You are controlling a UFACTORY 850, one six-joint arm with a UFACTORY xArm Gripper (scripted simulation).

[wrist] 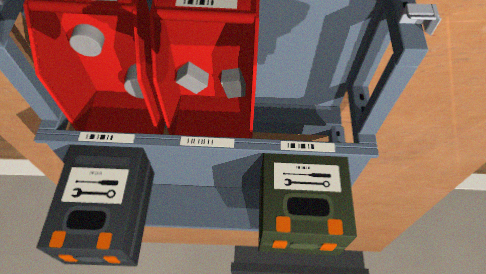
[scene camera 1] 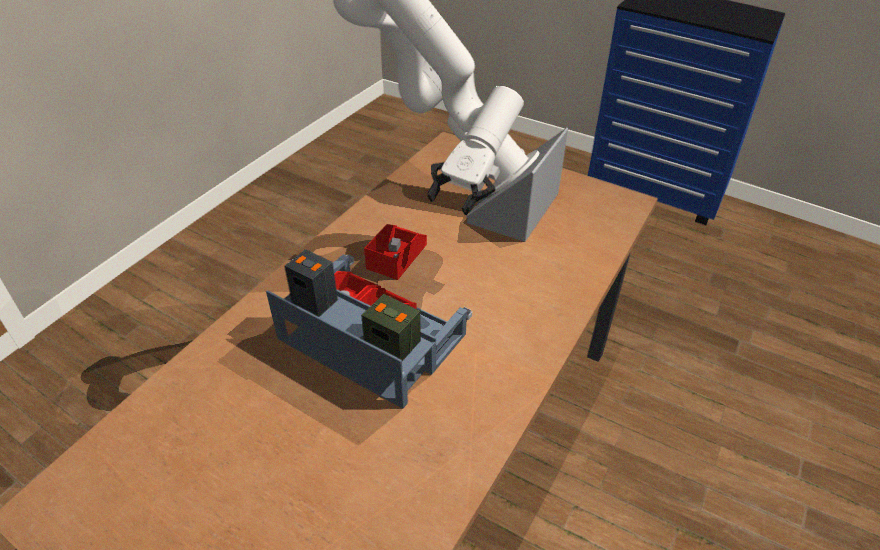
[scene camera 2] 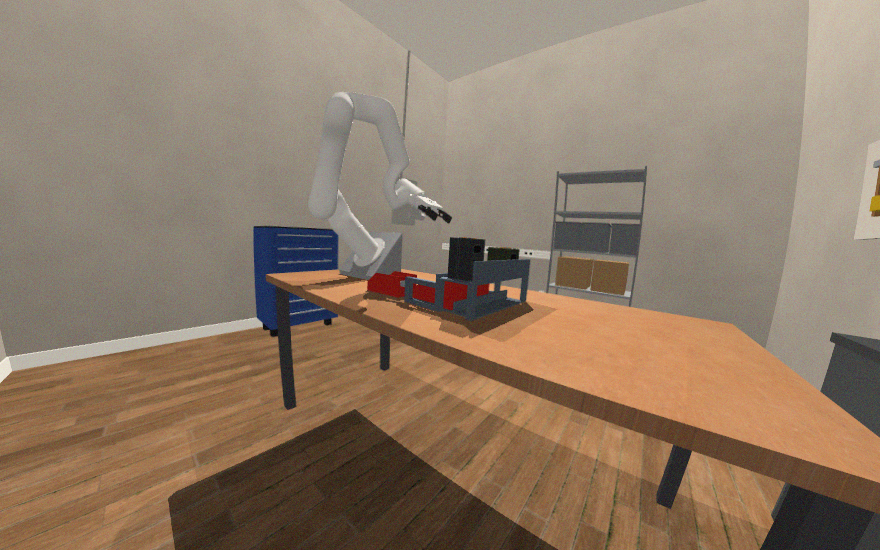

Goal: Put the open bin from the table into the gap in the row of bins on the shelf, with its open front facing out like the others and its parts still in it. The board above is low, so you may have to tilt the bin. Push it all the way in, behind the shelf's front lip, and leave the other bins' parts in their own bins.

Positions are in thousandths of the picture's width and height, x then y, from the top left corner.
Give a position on a dark grey toolbox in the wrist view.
At 203, 772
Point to a dark grey toolbox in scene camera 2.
At 527, 459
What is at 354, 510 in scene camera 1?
A dark grey toolbox.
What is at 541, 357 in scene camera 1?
My gripper.
